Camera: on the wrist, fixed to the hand. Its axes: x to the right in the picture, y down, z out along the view.
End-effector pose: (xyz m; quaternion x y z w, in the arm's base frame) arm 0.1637 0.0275 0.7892 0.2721 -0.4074 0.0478 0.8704
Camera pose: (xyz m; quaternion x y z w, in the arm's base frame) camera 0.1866 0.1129 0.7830 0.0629 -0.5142 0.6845 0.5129
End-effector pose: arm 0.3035 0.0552 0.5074 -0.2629 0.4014 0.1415 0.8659
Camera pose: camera 0.2352 0.0710 0.4531 0.2442 0.4396 0.6400 0.5809
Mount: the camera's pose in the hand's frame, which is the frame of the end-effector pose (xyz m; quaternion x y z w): -0.0012 0.0627 -0.0627 0.1695 -0.0554 0.6856 0.7058
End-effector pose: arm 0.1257 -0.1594 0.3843 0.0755 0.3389 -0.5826 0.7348
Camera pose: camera 0.1568 -0.1073 0.3196 0.3779 0.0480 0.0310 0.9241
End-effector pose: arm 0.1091 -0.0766 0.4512 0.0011 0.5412 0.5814 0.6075
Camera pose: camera 0.0239 -0.0965 0.4656 0.5070 0.4461 0.7351 0.0600
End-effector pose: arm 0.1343 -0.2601 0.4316 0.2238 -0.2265 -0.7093 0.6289
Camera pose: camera 0.2218 -0.2681 0.4194 0.0700 -0.4684 -0.0435 0.8797
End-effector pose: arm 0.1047 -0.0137 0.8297 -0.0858 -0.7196 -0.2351 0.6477
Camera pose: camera 0.1876 0.0132 0.8459 -0.4572 -0.5248 0.4049 0.5930
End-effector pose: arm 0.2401 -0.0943 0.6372 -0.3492 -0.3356 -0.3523 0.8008
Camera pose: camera 0.3078 -0.1120 0.5827 -0.3603 -0.1015 0.3766 0.8474
